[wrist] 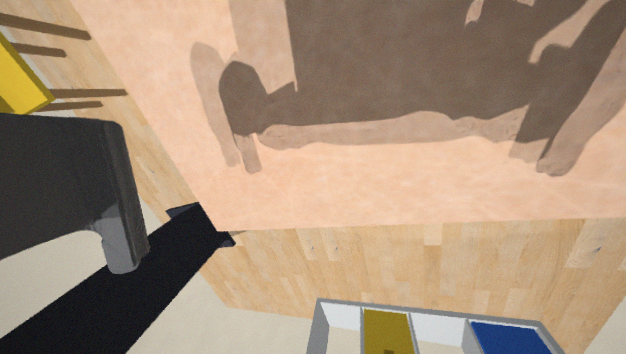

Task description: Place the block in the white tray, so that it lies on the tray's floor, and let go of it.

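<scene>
The block and the white tray do not show in the wrist view. One dark finger of my gripper (122, 250) with a grey tip shows at the left; the other finger is not visible. My gripper is open, with no block held at the visible finger. It is over or near a peach-coloured surface (350, 185), and the exact height cannot be told. A large dark shadow with arm-like and finger-like shapes falls across the top half of that surface.
A black post (165, 255) runs from the lower left to the corner of the peach surface. Wood planks (400, 265) lie beyond its edge. A grey-walled shelf unit (318, 332) with yellow and blue panels stands at the bottom right. A yellow piece (20, 82) with several dark bars is at the upper left.
</scene>
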